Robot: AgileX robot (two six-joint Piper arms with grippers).
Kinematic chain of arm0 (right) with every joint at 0, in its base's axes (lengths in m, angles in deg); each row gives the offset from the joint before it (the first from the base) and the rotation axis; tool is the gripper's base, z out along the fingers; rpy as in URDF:
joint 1: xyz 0 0 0.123 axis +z
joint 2: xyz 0 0 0 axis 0.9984 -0.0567 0
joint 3: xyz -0.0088 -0.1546 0.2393 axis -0.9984 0.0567 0
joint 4: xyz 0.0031 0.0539 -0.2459 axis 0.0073 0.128 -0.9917
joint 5: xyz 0 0 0 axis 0.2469 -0.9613 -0.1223
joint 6: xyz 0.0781 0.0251 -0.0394 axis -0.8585 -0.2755 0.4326
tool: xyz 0 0 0 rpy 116.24 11.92 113.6
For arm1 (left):
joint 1: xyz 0 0 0.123 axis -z
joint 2: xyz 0 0 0 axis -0.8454 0.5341 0
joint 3: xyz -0.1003 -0.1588 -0.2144 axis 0.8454 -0.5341 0
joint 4: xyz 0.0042 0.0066 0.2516 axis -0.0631 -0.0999 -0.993
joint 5: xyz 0 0 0 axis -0.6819 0.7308 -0.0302
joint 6: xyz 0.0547 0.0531 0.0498 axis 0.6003 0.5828 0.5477
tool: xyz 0 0 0 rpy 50.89 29.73 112.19
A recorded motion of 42 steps. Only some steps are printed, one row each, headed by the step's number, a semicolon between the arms.
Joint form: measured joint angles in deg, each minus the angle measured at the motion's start. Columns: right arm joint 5, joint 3, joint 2, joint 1, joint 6, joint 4; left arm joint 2, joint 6, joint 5, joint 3, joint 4, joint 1.
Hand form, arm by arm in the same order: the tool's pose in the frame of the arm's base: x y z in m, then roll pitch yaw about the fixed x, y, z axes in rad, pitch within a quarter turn. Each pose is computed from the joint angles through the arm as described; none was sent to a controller.
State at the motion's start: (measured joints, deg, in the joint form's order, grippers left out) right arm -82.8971 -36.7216 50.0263 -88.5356 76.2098 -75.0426; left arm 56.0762 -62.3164 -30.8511 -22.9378 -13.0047 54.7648
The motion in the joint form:
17: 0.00 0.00 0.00 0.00 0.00 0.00; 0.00 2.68 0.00 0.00 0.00 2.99
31: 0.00 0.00 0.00 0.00 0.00 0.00; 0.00 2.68 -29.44 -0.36 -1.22 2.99
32: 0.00 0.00 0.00 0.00 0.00 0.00; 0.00 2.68 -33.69 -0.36 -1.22 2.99
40: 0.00 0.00 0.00 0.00 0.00 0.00; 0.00 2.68 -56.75 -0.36 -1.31 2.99
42: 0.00 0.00 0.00 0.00 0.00 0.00; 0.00 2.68 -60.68 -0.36 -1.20 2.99
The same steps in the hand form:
17: 0.0527 -0.0031 0.1716 -2.6240 1.2312 -2.6462; 0.0536 -0.0010 0.1756 -2.7856 1.2883 -2.7836
31: 0.0527 -0.0031 0.1716 -2.6240 1.2312 -2.6462; 0.0544 0.0001 0.2197 -0.3073 1.3155 -0.3157
32: 0.0527 -0.0031 0.1716 -2.6240 1.2312 -2.6462; 0.0525 0.0001 0.2262 -0.2359 1.2442 -0.2465
40: 0.0527 -0.0031 0.1716 -2.6240 1.2312 -2.6462; 0.0345 0.0004 0.2579 -0.0906 0.8475 -0.1144
42: 0.0527 -0.0031 0.1716 -2.6240 1.2312 -2.6462; 0.0303 0.0006 0.2624 -0.0824 0.7791 -0.1079

